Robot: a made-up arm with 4 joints.
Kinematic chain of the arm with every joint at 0, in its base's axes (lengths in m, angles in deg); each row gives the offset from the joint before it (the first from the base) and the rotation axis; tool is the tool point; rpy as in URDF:
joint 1: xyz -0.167 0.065 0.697 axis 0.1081 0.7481 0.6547
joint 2: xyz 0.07 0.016 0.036 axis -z
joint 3: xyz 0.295 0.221 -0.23 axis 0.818 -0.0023 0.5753
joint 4: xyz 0 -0.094 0.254 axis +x
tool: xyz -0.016 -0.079 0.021 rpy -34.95 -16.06 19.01
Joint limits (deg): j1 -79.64..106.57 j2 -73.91..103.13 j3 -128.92..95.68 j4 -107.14..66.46
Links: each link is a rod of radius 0.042 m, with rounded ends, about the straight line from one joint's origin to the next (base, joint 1, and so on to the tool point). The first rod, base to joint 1, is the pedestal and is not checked.
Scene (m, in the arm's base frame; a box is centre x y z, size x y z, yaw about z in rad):
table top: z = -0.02
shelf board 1: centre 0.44 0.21 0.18 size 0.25 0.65 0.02 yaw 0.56
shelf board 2: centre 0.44 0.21 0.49 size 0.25 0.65 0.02 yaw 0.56
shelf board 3: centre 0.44 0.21 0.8 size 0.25 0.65 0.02 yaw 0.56
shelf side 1: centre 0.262 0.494 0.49 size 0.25 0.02 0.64 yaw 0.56
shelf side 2: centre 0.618 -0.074 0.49 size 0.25 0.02 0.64 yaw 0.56
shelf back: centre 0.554 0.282 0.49 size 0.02 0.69 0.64 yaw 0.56
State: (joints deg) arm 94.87 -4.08 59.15 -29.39
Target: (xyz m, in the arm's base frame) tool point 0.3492 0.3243 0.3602
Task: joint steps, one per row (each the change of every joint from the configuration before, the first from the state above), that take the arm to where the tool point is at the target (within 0.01 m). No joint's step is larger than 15 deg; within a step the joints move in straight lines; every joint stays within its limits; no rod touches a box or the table.
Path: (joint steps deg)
1: -0.82 14.79 -14.27 -3.24
2: -0.81 14.80 -14.28 -3.24
3: -0.82 14.79 -14.27 -3.24
4: -0.82 14.79 -14.27 -3.24
5: -0.81 14.79 -14.28 -3.24
6: -0.82 14.80 -14.27 -3.23
7: -0.81 14.79 -14.27 -3.24
8: -14.30 -12.07 -13.55 -4.24
9: -14.30 -12.08 -13.54 -4.24
10: -14.30 -12.07 -13.54 -4.23

